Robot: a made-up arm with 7 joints. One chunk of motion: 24 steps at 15 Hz.
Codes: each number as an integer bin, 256 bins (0 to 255) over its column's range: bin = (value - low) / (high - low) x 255, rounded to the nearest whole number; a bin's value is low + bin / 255 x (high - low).
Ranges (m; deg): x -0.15..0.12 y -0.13..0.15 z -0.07..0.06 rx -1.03..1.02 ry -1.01..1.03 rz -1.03..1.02
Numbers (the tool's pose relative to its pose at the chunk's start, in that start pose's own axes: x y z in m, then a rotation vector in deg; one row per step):
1: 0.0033 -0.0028 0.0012 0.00 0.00 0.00
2: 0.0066 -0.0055 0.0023 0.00 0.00 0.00
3: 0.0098 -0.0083 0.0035 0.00 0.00 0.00
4: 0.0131 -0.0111 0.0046 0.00 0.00 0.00
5: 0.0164 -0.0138 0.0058 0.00 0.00 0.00
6: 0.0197 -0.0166 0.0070 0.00 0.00 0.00
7: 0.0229 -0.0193 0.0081 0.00 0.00 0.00
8: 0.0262 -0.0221 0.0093 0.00 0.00 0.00
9: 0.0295 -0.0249 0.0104 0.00 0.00 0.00
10: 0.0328 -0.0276 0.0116 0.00 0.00 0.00
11: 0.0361 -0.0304 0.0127 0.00 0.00 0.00
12: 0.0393 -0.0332 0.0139 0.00 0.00 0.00
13: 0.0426 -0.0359 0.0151 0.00 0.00 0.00
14: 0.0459 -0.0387 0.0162 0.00 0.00 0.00
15: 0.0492 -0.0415 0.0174 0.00 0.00 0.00
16: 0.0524 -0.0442 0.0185 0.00 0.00 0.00
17: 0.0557 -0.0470 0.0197 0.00 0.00 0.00
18: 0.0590 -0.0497 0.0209 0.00 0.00 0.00
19: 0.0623 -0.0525 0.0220 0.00 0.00 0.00
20: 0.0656 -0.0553 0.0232 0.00 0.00 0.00
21: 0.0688 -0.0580 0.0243 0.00 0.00 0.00
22: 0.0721 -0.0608 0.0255 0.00 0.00 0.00
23: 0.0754 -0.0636 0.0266 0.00 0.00 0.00
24: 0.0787 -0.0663 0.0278 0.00 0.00 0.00
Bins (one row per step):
1: 145 116 140 128 126 128
2: 148 113 142 128 126 128
3: 151 111 144 128 126 128
4: 154 108 146 128 126 128
5: 157 106 149 128 126 128
6: 160 103 151 128 126 128
7: 163 101 153 128 126 128
8: 166 98 156 128 126 128
9: 170 96 158 128 126 128
10: 173 93 160 128 126 128
11: 176 91 162 128 126 128
12: 179 88 165 128 126 128
13: 182 86 167 128 126 128
14: 185 83 169 128 126 128
15: 188 81 171 128 126 128
16: 191 78 174 128 126 128
17: 194 76 176 128 126 128
18: 197 73 178 128 126 128
19: 201 71 180 128 126 128
20: 204 68 183 128 126 128
21: 207 66 185 128 126 128
22: 210 63 187 128 126 128
23: 213 60 189 128 126 128
24: 216 58 192 128 126 128

